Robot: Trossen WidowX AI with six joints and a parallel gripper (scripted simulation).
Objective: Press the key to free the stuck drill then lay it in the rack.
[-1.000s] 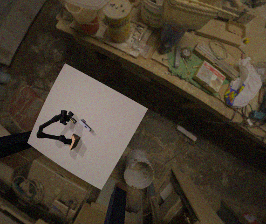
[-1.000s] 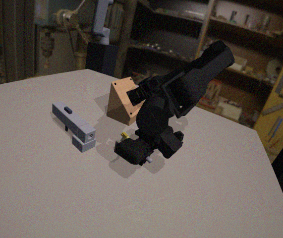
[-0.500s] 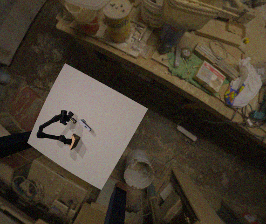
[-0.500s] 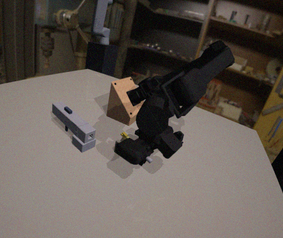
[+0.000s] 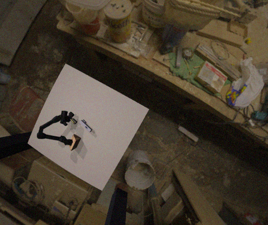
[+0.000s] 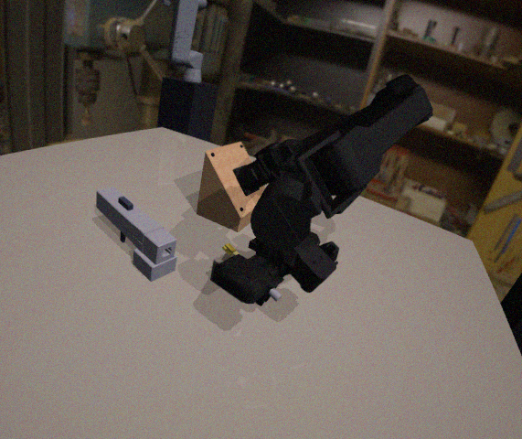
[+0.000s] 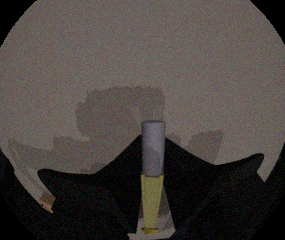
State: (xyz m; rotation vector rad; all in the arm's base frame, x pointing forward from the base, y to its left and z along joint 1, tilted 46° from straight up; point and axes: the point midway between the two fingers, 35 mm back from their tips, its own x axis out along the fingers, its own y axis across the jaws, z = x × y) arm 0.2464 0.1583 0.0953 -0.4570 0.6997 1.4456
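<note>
My gripper tip is 40 mm to the left of the drill, 40 mm below it and 10 mm past it. Round my gripper tip: grey housing (230 mm to the right, 40 mm above, 30 mm ahead); dark key (260 mm to the right, 50 mm above, 30 mm ahead).
</note>
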